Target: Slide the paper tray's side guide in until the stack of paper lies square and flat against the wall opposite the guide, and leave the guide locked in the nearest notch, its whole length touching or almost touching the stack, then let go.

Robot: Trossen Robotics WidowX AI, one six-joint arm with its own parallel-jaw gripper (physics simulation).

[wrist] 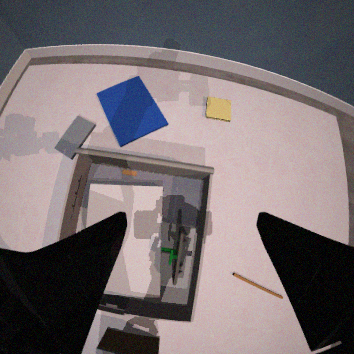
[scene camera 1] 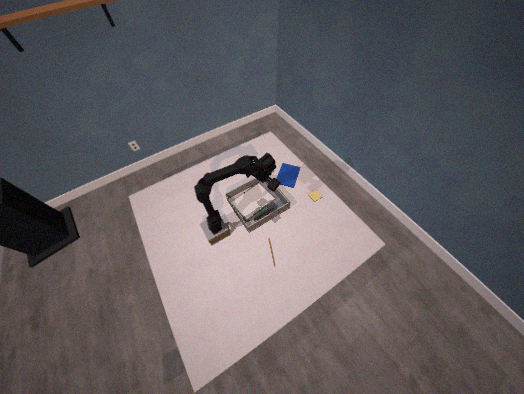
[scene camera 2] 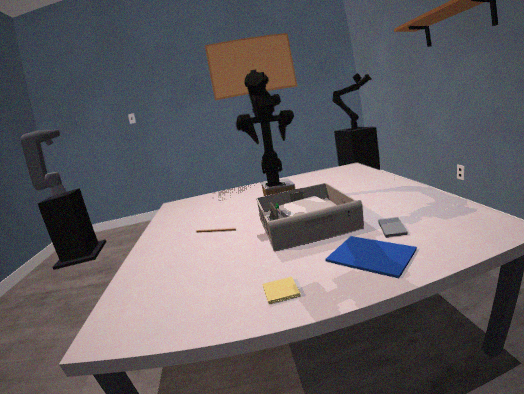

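Pixels of known places: gripper, fingertip midpoint: [wrist: 192,219] [scene camera 1: 271,181] [scene camera 2: 271,141]; arm's base, link origin: [scene camera 1: 215,228] [scene camera 2: 273,184].
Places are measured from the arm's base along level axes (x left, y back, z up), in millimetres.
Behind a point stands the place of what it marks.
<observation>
The grey paper tray [scene camera 1: 270,220] @(x -152, y -312, z -67 mm) [scene camera 2: 315,228] @(x -37, y -499, z -40 mm) [wrist: 202,250] @(x -148, y -305, z 1 mm) stands on the table. The white paper stack [scene camera 1: 245,202] @(x 46, y -268, z -42 mm) [scene camera 2: 310,204] @(x 51, y -278, z -42 mm) [wrist: 145,197] @(x -28, y -415, z -42 mm) lies in it, toward the left wall in the wrist view, and looks slightly turned against the tray walls. The left finger hides its lower left part. The dark side guide [scene camera 2: 273,212] @(x -102, y -285, z -31 mm) [wrist: 180,240] @(x -104, y -325, z -4 mm) with its green latch [wrist: 172,255] @(x -89, y -294, z -11 mm) stands right of the stack, its bar apart from the paper. My gripper [scene camera 2: 270,140] @(x -92, y -375, z 233 mm) [wrist: 192,219] @(x -92, y -375, z 233 mm) is open and empty above the tray, its fingertips well above the guide.
A blue folder [scene camera 1: 288,175] @(x 33, y -679, z -75 mm) [scene camera 2: 372,256] @(x 32, y -697, z -75 mm) [wrist: 132,111] @(x 30, y -664, z -75 mm) and a grey block [scene camera 2: 392,227] @(x 187, y -599, z -73 mm) [wrist: 75,136] @(x 190, y -583, z -73 mm) lie beyond the tray. A yellow pad [scene camera 1: 315,195] @(x -228, y -690, z -73 mm) [scene camera 2: 281,290] @(x -227, y -700, z -73 mm) [wrist: 218,109] @(x -225, y -682, z -73 mm) and a pencil [scene camera 1: 272,252] @(x -327, y -178, z -76 mm) [scene camera 2: 216,230] @(x -316, y -183, z -79 mm) [wrist: 257,286] @(x -314, y -181, z -76 mm) lie on the table.
</observation>
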